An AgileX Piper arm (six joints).
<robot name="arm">
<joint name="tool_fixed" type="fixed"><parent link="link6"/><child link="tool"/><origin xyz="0 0 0" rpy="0 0 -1.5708"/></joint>
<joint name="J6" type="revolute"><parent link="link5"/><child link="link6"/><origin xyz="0.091 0 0" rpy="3.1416 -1.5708 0"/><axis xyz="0 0 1"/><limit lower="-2.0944" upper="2.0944"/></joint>
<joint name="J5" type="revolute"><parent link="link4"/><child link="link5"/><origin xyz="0 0 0" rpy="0 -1.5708 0"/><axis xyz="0 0 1"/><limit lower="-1.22" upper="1.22"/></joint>
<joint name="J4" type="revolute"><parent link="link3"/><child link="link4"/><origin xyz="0.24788 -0.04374 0" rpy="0.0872 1.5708 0"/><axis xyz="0 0 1"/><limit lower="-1.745" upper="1.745"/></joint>
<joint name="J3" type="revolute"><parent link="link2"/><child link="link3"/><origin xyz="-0.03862 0.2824 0" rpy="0 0 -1.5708"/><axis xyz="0 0 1"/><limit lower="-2.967" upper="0"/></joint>
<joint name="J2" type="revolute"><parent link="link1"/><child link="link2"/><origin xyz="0 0 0" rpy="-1.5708 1.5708 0"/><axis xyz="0 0 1"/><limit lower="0" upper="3.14"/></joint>
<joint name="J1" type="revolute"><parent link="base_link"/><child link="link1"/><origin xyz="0 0 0.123" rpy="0 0 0"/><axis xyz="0 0 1"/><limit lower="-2.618" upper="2.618"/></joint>
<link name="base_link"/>
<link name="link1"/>
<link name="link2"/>
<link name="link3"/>
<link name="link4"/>
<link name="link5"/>
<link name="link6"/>
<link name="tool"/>
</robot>
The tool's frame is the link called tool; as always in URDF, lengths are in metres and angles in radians.
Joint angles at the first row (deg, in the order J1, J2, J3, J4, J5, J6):
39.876, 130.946, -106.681, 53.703, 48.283, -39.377
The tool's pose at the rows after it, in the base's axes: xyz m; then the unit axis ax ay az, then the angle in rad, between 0 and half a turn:
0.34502 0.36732 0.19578 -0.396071 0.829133 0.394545 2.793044
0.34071 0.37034 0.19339 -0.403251 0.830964 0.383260 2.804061
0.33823 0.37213 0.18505 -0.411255 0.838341 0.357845 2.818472
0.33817 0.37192 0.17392 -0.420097 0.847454 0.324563 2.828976
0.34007 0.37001 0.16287 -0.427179 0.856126 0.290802 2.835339
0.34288 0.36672 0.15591 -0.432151 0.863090 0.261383 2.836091
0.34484 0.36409 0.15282 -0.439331 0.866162 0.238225 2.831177
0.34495 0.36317 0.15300 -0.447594 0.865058 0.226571 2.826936
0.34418 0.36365 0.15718 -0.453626 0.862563 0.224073 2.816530
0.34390 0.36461 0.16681 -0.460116 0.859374 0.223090 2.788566
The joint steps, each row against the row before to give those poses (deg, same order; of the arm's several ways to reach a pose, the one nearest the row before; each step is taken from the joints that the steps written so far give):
0.723, -0.616, 0.022, -0.610, 0.072, 0.177
0.750, 0.060, 0.016, -2.003, 0.008, 1.218
0.728, 0.580, 0.003, -3.979, -0.363, 2.243
0.513, 0.850, 0.005, -4.973, -0.585, 2.474
0.249, 0.905, -0.019, -4.970, -0.596, 2.418
0.011, 0.512, -0.020, -4.429, -0.371, 2.207
0.038, 0.154, -0.019, -3.526, -0.216, 1.398
0.114, -0.116, -0.022, -1.772, 0.089, 0.253
0.164, -0.460, -0.091, -0.549, 0.014, -0.187
0.194, -0.931, -0.331, -0.619, -0.329, -0.162

